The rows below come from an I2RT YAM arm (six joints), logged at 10 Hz.
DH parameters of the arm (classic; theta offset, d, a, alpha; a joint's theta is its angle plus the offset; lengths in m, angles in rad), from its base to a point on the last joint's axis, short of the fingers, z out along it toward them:
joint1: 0 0.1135 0.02 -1.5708
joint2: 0 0 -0.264 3.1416
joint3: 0.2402 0 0.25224 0
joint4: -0.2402 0 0.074 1.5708
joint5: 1.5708 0 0 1.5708
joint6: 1.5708 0.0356 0 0
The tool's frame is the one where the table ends.
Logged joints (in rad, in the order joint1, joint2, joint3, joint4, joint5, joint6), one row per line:
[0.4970, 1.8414, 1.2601, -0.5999, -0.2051, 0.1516]
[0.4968, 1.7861, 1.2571, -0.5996, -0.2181, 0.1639]
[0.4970, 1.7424, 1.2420, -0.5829, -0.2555, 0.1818]
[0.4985, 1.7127, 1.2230, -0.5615, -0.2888, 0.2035]
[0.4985, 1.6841, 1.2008, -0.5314, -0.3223, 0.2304]
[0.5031, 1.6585, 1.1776, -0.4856, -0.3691, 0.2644]
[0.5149, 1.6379, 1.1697, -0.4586, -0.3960, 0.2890]
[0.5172, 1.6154, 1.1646, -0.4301, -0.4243, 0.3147]
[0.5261, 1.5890, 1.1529, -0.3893, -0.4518, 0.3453]
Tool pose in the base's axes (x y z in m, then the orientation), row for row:
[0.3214, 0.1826, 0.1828, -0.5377, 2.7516, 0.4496]
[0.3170, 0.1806, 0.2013, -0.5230, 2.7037, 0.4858]
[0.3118, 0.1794, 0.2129, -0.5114, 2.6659, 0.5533]
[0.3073, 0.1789, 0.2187, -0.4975, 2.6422, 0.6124]
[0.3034, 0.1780, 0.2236, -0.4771, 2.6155, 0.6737]
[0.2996, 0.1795, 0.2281, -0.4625, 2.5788, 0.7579]
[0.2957, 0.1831, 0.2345, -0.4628, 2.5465, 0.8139]
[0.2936, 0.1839, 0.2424, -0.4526, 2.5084, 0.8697]
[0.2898, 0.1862, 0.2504, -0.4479, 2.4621, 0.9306]
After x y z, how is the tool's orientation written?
As a rotation vector, in radians.
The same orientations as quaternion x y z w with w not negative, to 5 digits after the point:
[-0.18721, 0.95802, 0.15654, 0.15049]
[-0.18425, 0.95250, 0.17114, 0.17177]
[-0.18143, 0.94577, 0.19629, 0.18457]
[-0.17710, 0.94057, 0.21800, 0.19087]
[-0.17050, 0.93472, 0.24077, 0.19813]
[-0.16595, 0.92532, 0.27195, 0.20564]
[-0.16668, 0.91712, 0.29313, 0.21258]
[-0.16385, 0.90807, 0.31484, 0.22233]
[-0.16311, 0.89663, 0.33890, 0.23365]

